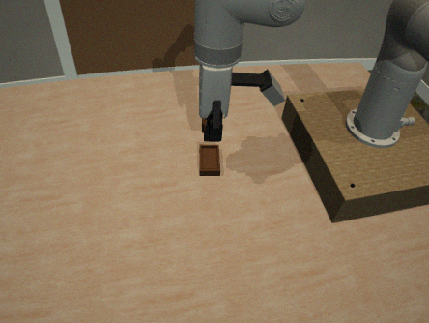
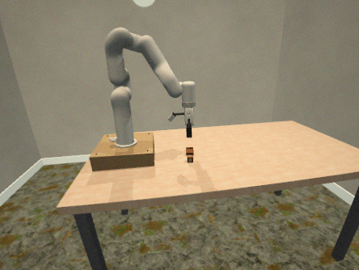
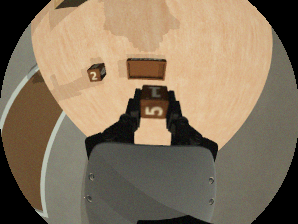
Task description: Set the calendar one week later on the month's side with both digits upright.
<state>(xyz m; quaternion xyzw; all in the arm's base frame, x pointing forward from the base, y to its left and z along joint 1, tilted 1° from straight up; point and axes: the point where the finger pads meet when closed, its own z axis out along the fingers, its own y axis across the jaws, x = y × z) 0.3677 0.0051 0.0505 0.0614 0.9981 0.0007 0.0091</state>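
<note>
My hand is 20 mm to the left of the brown tray and 110 mm above it. Round my hand: cube (10 mm behind, 130 mm to the right, 110 mm below).
</note>
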